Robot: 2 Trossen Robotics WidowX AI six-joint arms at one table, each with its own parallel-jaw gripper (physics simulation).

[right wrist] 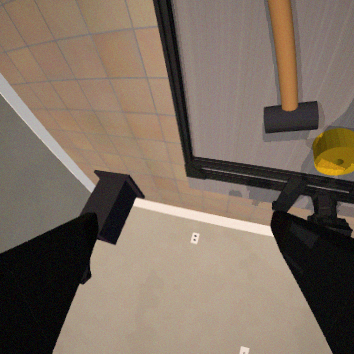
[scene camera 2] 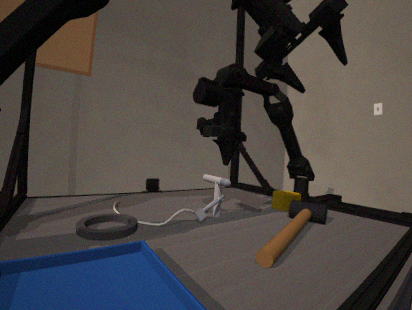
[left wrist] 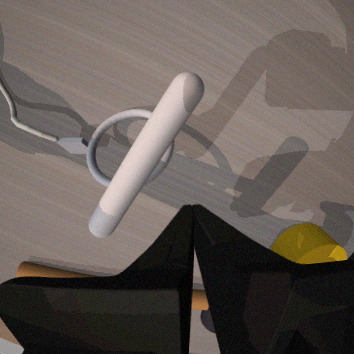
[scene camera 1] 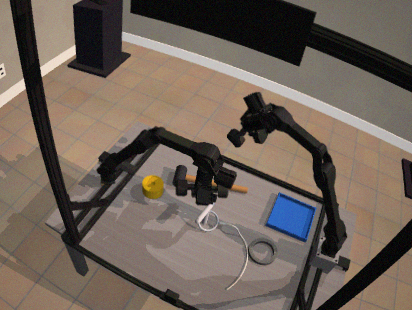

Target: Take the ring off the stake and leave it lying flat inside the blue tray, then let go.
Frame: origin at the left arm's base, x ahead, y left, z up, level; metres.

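Seen in the pictures: left gripper, fingertip midpoint: (scene camera 2: 225, 165) (left wrist: 191, 212); right gripper, fingertip midpoint: (right wrist: 186, 220) (scene camera 2: 323, 79) (scene camera 1: 234, 127); left arm's base at its link origin: (right wrist: 323, 199) (scene camera 1: 108, 178); right arm's base at its link origin: (scene camera 1: 329, 249).
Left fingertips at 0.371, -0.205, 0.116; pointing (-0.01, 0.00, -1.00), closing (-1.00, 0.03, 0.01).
Offsets run from my left fingertips to a thing's top centre, as dx, dy, dz. "spot": to the spot under its first point.
A pale grey ring (scene camera 1: 208, 230) (scene camera 2: 212, 205) (left wrist: 92, 155) hangs tilted around the post of the white T-shaped stake @[+0.030, -0.016, -0.030] (scene camera 1: 205, 213) (scene camera 2: 216, 180) (left wrist: 150, 150), below its crossbar. A small grey tab joins it to a white cord. The blue tray @[+0.431, +0.009, -0.113] (scene camera 1: 291, 217) (scene camera 2: 90, 285) lies at the right in scene camera 1 and holds nothing. My left gripper (scene camera 1: 204, 201) (scene camera 2: 226, 163) (left wrist: 191, 212) is shut and empty, pointing down above and beside the stake. My right gripper (scene camera 1: 247, 137) (scene camera 2: 324, 77) (right wrist: 186, 220) is open and empty, raised high, far from the tray.
The cord @[spot: +0.198, -0.155, -0.131] (scene camera 1: 247, 252) (scene camera 2: 170, 219) trails towards a thick dark ring @[+0.263, -0.155, -0.121] (scene camera 1: 263, 261) (scene camera 2: 106, 233) lying near the tray. A mallet @[+0.085, +0.193, -0.086] (scene camera 1: 240, 190) (scene camera 2: 282, 240) (right wrist: 285, 55) lies behind the left gripper in scene camera 1. A yellow cylinder @[-0.172, +0.159, -0.086] (scene camera 1: 152, 187) (scene camera 2: 286, 200) (left wrist: 305, 242) (right wrist: 334, 150) stands near its head.
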